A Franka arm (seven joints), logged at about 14 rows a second.
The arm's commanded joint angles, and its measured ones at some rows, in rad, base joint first. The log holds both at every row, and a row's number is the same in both.
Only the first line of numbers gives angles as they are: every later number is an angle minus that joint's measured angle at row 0.
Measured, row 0:
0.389, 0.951, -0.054, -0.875, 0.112, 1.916, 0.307
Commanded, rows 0 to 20:
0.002, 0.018, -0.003, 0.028, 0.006, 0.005, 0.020
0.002, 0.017, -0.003, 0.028, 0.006, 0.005, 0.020
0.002, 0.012, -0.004, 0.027, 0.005, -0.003, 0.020
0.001, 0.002, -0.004, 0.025, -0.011, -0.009, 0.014
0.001, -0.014, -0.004, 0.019, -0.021, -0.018, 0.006
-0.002, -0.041, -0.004, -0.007, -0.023, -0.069, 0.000
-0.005, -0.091, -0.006, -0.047, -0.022, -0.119, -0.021
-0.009, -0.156, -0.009, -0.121, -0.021, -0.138, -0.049
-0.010, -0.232, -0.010, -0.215, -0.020, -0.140, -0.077
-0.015, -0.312, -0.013, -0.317, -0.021, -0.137, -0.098
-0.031, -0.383, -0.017, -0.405, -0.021, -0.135, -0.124
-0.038, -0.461, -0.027, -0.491, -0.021, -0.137, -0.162
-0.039, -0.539, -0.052, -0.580, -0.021, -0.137, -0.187
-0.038, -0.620, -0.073, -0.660, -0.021, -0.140, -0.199
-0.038, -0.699, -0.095, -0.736, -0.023, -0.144, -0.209
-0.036, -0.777, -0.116, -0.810, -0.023, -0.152, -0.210
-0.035, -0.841, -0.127, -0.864, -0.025, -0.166, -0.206
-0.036, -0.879, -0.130, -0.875, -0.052, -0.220, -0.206
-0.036, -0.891, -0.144, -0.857, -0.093, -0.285, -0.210
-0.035, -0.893, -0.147, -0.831, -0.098, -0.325, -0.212
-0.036, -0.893, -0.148, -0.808, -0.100, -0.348, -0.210
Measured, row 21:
-0.046, -0.874, -0.140, -0.810, -0.078, -0.316, -0.194
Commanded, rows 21 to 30:
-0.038, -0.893, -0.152, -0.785, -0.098, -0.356, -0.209
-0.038, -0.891, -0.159, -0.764, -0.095, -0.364, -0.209
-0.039, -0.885, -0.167, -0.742, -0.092, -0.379, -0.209
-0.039, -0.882, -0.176, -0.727, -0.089, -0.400, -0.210
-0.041, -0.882, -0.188, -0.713, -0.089, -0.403, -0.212
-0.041, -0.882, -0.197, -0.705, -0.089, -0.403, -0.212
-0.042, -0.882, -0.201, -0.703, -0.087, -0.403, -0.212
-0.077, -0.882, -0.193, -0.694, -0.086, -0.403, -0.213
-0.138, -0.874, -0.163, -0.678, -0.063, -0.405, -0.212
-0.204, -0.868, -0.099, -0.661, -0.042, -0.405, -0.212
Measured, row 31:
-0.107, -0.895, -0.170, -0.718, -0.075, -0.382, -0.194
